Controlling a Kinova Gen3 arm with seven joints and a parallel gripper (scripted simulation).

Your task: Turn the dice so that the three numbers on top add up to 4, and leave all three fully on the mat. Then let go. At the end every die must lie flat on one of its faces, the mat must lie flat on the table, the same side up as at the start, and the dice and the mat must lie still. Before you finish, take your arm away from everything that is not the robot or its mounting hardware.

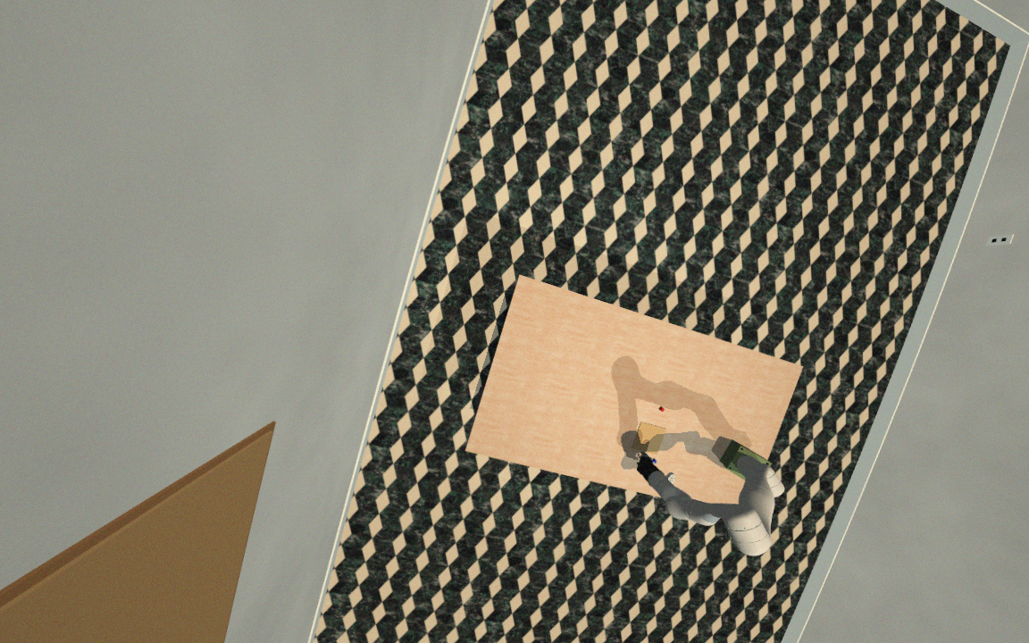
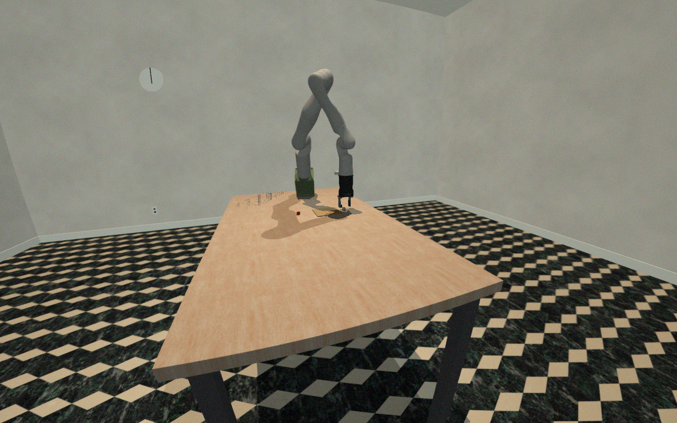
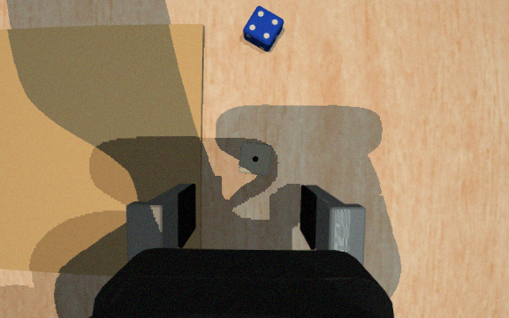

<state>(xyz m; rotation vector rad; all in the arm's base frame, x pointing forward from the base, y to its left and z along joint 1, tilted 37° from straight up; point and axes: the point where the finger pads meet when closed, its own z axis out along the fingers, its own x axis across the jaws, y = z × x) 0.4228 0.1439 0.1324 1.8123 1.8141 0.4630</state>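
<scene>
Now: the white die 4 cm below my hand and 2 cm behind it. The rest, counted from my hand: tan mat (9 cm to the right, 4 cm below, 3 cm behind); blue die (9 cm behind, 4 cm below, 1 cm to the left); red die (25 cm to the right, 4 cm below, 4 cm behind).
</scene>
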